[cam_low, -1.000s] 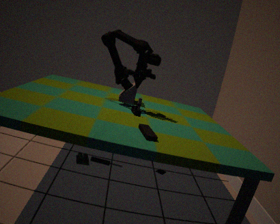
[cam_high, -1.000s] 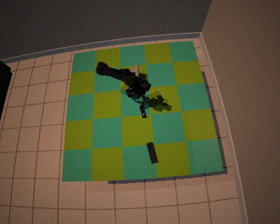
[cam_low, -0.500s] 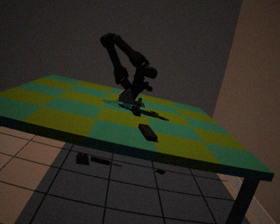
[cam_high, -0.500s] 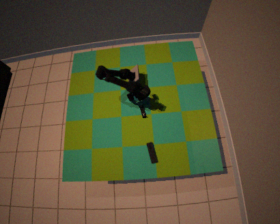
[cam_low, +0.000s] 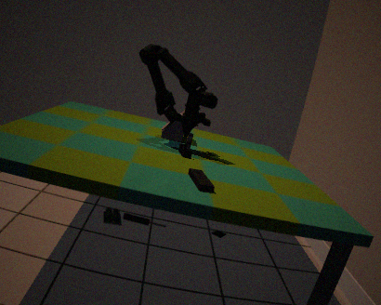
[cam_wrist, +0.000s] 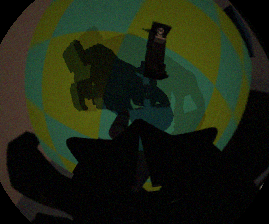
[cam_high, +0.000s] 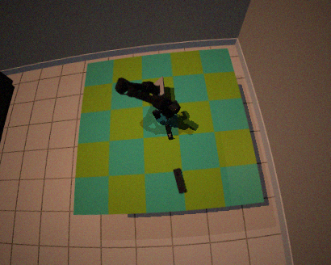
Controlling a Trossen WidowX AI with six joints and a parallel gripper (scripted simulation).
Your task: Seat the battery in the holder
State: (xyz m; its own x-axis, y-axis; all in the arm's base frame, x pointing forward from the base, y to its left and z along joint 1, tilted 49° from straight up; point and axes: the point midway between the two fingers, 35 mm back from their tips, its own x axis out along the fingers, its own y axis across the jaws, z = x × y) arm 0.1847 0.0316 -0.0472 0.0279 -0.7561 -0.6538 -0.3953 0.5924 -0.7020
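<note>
Now: gripper tip 20 mm to the right of the battery, 10 mm past it and 10 mm above it.
</note>
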